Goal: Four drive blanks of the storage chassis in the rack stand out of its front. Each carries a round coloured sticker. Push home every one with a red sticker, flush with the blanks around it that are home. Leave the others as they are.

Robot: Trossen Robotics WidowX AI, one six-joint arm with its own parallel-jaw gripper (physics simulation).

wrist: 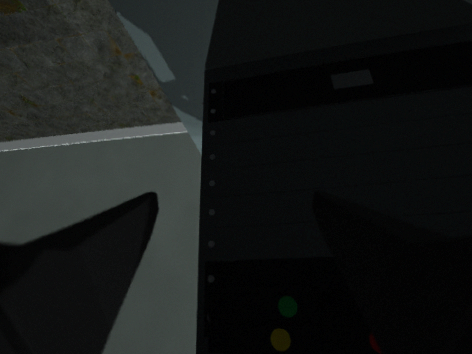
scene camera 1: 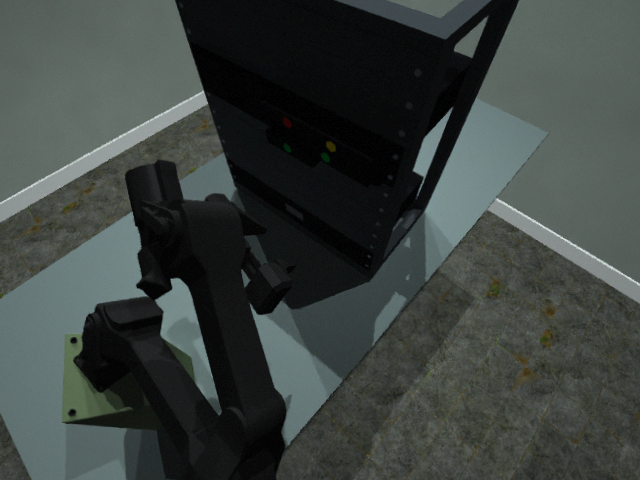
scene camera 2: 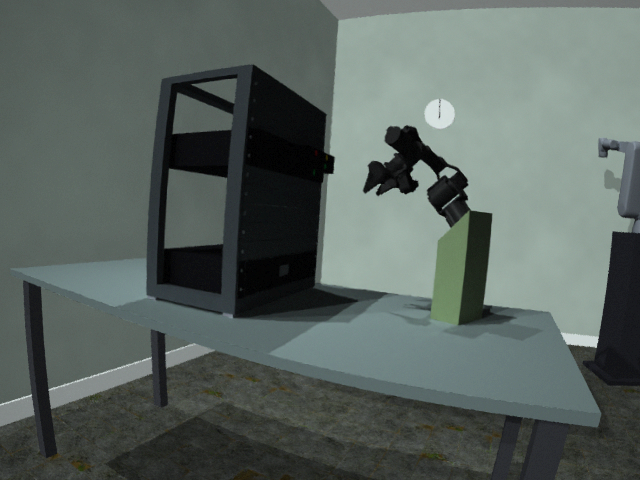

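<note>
The storage chassis [scene camera 1: 235,85] [scene camera 2: 279,155] [wrist: 240,300] is a dark band across the rack's front. A red sticker [scene camera 1: 286,122] [scene camera 2: 316,152] [wrist: 375,342] is at its upper left in scene camera 1, above a green sticker [scene camera 1: 286,148] [scene camera 2: 313,172]. To their right, a yellow sticker [scene camera 1: 330,146] [scene camera 2: 326,157] [wrist: 280,339] sits above another green sticker [scene camera 1: 325,157] [scene camera 2: 325,166] [wrist: 287,306]. Dark blanks jut from the front; how far each stands out is hard to tell. My gripper [scene camera 1: 279,249] [scene camera 2: 372,192] [wrist: 236,199] is open and empty, apart from the rack. Its right finger partly hides the red sticker in the wrist view.
The dark rack [scene camera 1: 392,15] [scene camera 2: 230,206] [wrist: 300,160] stands on the pale table [scene camera 1: 496,134] [scene camera 2: 361,351]. A lower dark unit with a grey label [scene camera 1: 294,210] [scene camera 2: 283,270] [wrist: 352,79] is in it. The arm's green pedestal [scene camera 1: 77,382] [scene camera 2: 449,279] stands opposite the rack front.
</note>
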